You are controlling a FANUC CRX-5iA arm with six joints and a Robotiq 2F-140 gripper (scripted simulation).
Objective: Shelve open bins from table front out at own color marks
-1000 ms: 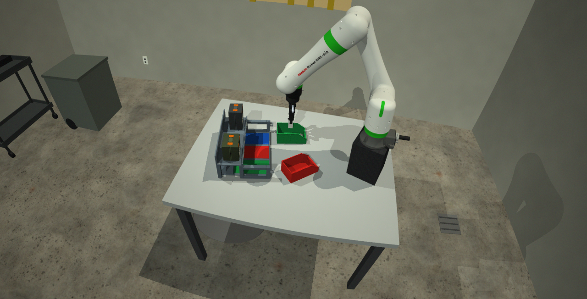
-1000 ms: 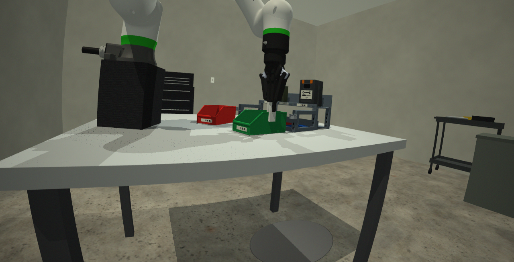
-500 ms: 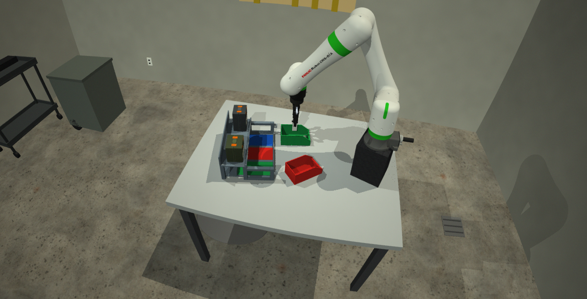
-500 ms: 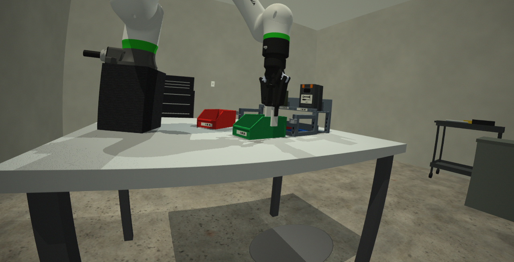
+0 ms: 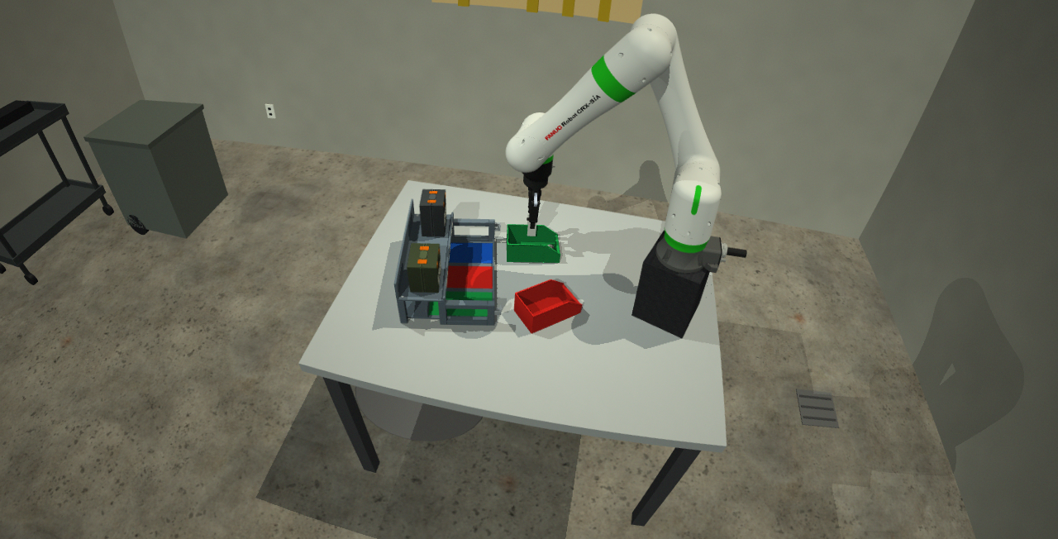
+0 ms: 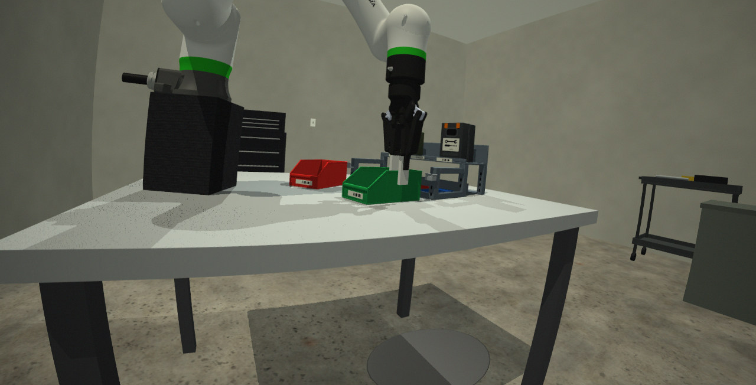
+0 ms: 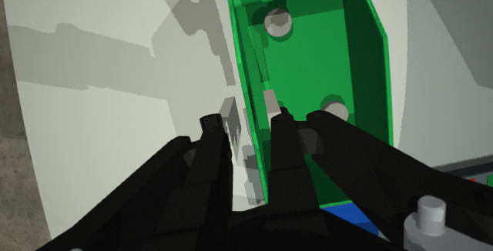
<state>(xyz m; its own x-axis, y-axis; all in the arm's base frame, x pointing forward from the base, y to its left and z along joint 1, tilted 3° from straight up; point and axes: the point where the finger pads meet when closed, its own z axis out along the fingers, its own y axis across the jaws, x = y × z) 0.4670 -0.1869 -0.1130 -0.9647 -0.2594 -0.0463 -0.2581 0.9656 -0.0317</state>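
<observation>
My hand is 2 cm past the green bin, 5 cm to the right of it and 4 cm above it. From my hand the other things lie so: red bin: 11 cm behind, 29 cm to the left, 4 cm below.
</observation>
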